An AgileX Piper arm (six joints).
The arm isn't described. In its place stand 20 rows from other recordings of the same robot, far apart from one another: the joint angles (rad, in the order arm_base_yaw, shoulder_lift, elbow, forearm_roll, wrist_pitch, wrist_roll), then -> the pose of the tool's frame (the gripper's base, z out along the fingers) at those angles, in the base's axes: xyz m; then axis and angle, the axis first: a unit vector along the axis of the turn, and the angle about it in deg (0 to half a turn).
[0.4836 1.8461 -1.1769 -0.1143 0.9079 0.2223] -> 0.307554 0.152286 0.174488 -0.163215 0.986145 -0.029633 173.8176
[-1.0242 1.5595 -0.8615 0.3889 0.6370 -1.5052] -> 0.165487 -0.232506 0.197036 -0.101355 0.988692 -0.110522 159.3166
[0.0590 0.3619 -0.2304 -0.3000 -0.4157 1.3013] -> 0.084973 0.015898 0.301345 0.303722 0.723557 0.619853 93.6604
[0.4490 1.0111 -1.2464 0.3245 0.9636 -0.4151] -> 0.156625 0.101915 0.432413 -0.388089 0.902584 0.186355 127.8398
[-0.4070 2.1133 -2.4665 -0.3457 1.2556 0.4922] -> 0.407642 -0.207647 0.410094 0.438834 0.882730 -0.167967 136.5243
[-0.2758 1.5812 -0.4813 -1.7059 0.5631 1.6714] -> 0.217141 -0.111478 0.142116 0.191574 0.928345 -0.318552 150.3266
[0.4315 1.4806 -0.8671 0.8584 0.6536 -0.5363] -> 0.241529 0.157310 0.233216 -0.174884 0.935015 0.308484 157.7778
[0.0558 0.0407 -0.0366 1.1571 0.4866 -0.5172] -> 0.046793 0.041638 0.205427 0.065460 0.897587 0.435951 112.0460
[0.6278 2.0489 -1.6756 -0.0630 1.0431 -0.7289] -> 0.353179 0.250204 0.218088 -0.636844 0.770187 -0.035222 166.3507
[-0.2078 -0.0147 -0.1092 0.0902 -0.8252 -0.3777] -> 0.002721 -0.006728 0.309541 0.047123 0.717097 -0.695379 43.5907
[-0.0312 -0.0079 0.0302 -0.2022 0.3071 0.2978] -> 0.054207 -0.007219 0.176319 0.091811 0.995776 -0.001369 103.5145
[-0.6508 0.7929 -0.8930 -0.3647 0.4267 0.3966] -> 0.118792 -0.107340 0.400429 0.386768 0.875040 -0.291060 108.8082
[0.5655 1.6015 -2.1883 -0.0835 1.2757 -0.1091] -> 0.260813 0.156921 0.526485 -0.321661 0.943981 0.073720 124.8884
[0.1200 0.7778 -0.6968 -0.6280 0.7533 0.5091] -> 0.146545 -0.019167 0.322258 0.054769 0.983872 -0.170285 126.5310
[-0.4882 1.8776 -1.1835 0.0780 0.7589 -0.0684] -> 0.319566 -0.164190 0.166664 0.233276 0.972411 0.000359 167.7802
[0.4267 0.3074 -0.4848 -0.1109 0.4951 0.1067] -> 0.063262 0.023505 0.311519 -0.184869 0.972083 0.144495 104.5828
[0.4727 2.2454 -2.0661 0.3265 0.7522 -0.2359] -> 0.453009 0.254052 0.253502 -0.268048 0.942948 0.197481 141.3540
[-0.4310 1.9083 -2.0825 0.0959 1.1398 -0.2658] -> 0.388982 -0.170153 0.393046 0.086566 0.993407 -0.075160 140.8698
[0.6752 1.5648 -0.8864 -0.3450 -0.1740 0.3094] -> 0.262102 0.216705 0.246481 -0.353972 0.907652 0.225546 119.3036
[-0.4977 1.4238 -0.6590 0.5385 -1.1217 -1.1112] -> 0.226728 -0.171032 0.297999 0.114944 0.679634 -0.724490 114.1735
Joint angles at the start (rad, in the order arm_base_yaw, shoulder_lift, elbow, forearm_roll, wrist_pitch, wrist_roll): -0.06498, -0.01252, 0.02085, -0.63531, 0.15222, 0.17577
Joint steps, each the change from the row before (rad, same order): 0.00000, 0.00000, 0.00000, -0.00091, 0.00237, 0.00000; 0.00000, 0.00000, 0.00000, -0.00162, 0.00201, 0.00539; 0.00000, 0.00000, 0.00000, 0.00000, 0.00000, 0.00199; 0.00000, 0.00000, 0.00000, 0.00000, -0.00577, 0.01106; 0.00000, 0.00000, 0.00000, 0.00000, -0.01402, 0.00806; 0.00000, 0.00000, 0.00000, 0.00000, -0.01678, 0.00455; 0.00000, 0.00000, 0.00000, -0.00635, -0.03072, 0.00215; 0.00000, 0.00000, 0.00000, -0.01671, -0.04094, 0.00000; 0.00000, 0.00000, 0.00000, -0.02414, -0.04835, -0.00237; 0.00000, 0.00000, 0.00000, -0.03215, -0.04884, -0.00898; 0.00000, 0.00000, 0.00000, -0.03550, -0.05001, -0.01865; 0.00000, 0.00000, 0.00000, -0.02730, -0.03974, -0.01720
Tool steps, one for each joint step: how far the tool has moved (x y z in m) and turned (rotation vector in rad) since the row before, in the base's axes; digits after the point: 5 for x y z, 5 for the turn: -0.00003, -0.00014, -0.00017, -0.00067, 0.00195, -0.00147; -0.00003, -0.00012, -0.00013, 0.00391, 0.00087, -0.00157; 0.00000, 0.00000, 0.00000, 0.00196, -0.00031, -0.00009; 0.00007, 0.00031, 0.00042, 0.01034, -0.00633, 0.00293; 0.00015, 0.00074, 0.00103, 0.00658, -0.01240, 0.00803; 0.00016, 0.00089, 0.00123, 0.00284, -0.01404, 0.00985; 0.00022, 0.00160, 0.00228, -0.00723, -0.02434, 0.01780; 0.00016, 0.00217, 0.00303, -0.02069, -0.03125, 0.02347; 0.00001, 0.00270, 0.00347, -0.03119, -0.03582, 0.02800; -0.00018, 0.00294, 0.00333, -0.04580, -0.03456, 0.02800; -0.00038, 0.00325, 0.00317, -0.05884, -0.03428, 0.02815; -0.00044, 0.00274, 0.00234, -0.04815, -0.02698, 0.02252
